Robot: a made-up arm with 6 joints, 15 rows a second.
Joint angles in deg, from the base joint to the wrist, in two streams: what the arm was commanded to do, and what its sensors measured. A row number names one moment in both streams.
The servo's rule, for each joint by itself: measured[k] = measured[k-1] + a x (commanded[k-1-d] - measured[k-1]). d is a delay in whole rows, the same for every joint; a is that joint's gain. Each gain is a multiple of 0.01, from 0.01 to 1. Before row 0 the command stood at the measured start. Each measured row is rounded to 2 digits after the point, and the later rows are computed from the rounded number. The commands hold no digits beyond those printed.
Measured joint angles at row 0:
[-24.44 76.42 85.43 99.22 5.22 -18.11]
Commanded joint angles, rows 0 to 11:
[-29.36 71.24 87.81 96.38 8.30 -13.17]
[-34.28 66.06 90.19 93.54 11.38 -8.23]
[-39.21 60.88 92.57 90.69 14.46 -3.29]
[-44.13 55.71 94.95 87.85 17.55 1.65]
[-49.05 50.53 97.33 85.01 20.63 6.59]
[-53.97 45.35 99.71 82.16 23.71 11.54]
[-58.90 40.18 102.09 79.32 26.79 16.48]
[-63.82 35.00 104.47 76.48 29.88 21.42]
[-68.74 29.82 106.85 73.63 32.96 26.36]
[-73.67 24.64 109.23 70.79 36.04 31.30]
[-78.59 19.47 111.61 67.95 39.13 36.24]
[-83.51 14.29 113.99 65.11 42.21 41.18]
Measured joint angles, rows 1 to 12:
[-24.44 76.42 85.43 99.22 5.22 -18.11]
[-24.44 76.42 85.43 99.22 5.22 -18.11]
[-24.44 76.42 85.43 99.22 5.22 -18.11]
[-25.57 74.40 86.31 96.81 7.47 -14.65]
[-27.57 71.15 87.75 94.03 10.32 -10.16]
[-30.25 67.14 89.53 91.19 13.34 -5.35]
[-33.44 62.68 91.54 88.35 16.41 -0.45]
[-37.03 57.94 93.68 85.51 19.49 4.48]
[-40.93 53.03 95.91 82.66 22.57 9.42]
[-45.06 48.02 98.20 79.82 25.65 14.36]
[-49.37 42.94 100.52 76.98 28.74 19.30]
[-53.83 37.82 102.86 74.13 31.82 24.24]
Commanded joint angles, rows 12 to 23:
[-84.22 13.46 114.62 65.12 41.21 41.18]
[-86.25 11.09 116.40 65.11 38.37 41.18]
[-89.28 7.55 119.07 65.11 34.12 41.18]
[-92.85 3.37 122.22 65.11 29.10 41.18]
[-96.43 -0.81 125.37 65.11 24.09 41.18]
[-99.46 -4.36 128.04 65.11 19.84 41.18]
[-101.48 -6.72 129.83 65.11 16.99 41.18]
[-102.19 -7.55 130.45 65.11 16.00 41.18]
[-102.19 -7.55 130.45 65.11 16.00 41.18]
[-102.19 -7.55 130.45 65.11 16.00 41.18]
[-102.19 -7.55 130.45 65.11 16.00 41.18]
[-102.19 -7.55 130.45 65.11 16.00 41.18]
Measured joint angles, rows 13 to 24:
[-58.39 32.68 105.22 71.29 34.90 29.18]
[-63.04 27.53 107.58 68.45 37.99 34.12]
[-67.75 22.37 109.95 65.61 41.07 39.06]
[-71.54 18.90 111.68 65.19 41.17 40.54]
[-74.92 15.85 113.43 65.12 39.13 40.99]
[-78.22 12.61 115.52 65.11 35.47 41.12]
[-81.58 9.01 118.00 65.11 30.82 41.16]
[-85.00 5.18 120.73 65.11 25.91 41.17]
[-88.33 1.46 123.43 65.11 21.48 41.18]
[-91.35 -1.73 125.80 65.11 18.20 41.18]
[-93.84 -4.00 127.52 65.11 16.59 41.18]
[-95.76 -5.38 128.60 65.11 16.16 41.18]

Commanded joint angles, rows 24 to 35:
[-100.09 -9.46 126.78 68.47 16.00 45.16]
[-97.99 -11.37 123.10 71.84 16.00 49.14]
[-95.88 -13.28 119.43 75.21 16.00 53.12]
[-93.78 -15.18 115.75 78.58 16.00 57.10]
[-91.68 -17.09 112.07 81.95 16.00 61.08]
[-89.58 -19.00 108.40 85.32 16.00 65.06]
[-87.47 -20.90 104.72 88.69 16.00 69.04]
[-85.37 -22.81 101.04 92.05 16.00 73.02]
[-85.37 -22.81 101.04 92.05 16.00 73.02]
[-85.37 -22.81 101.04 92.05 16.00 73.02]
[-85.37 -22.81 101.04 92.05 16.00 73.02]
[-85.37 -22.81 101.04 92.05 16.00 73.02]
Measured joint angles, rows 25 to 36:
[-97.24 -6.23 129.28 65.11 16.04 41.18]
[-98.38 -6.74 129.71 65.11 16.01 41.18]
[-99.26 -7.06 129.98 65.11 16.00 41.18]
[-99.45 -8.00 128.80 67.97 16.00 43.97]
[-99.11 -9.31 126.69 71.26 16.00 47.59]
[-98.37 -10.86 124.00 74.62 16.00 51.46]
[-97.31 -12.54 120.95 77.99 16.00 55.41]
[-96.02 -14.31 117.66 81.36 16.00 59.38]
[-94.54 -16.14 114.23 84.73 16.00 63.36]
[-92.91 -18.00 110.71 88.10 16.00 67.34]
[-91.18 -19.88 107.13 91.46 16.00 71.32]
[-89.84 -21.02 104.88 91.96 16.00 72.51]

